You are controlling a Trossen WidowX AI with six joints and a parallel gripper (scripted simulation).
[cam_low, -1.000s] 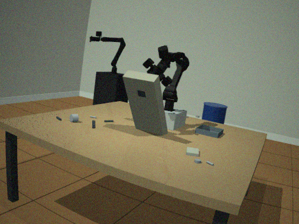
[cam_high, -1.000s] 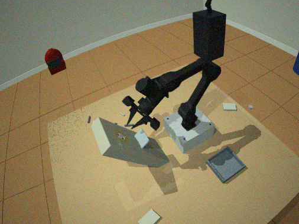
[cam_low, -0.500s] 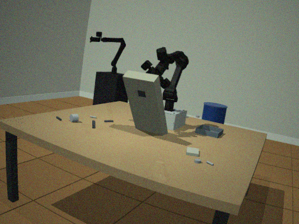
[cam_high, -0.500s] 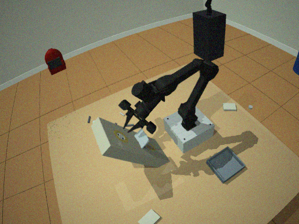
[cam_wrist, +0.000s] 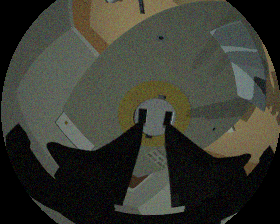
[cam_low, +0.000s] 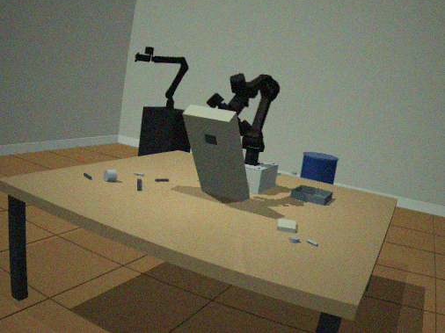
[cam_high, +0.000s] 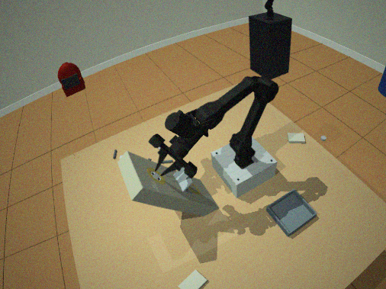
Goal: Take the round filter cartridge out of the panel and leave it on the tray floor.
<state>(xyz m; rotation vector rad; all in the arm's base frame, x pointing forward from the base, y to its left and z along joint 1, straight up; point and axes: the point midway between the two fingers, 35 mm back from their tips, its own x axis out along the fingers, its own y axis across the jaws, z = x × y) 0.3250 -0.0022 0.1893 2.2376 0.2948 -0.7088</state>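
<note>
My gripper tip is now 20 mm short of the round filter cartridge and 20 mm above it. Round my gripper tip: tray 400 mm behind, 290 mm to the left, 260 mm below; then grey service panel 90 mm below, 20 mm behind.
</note>
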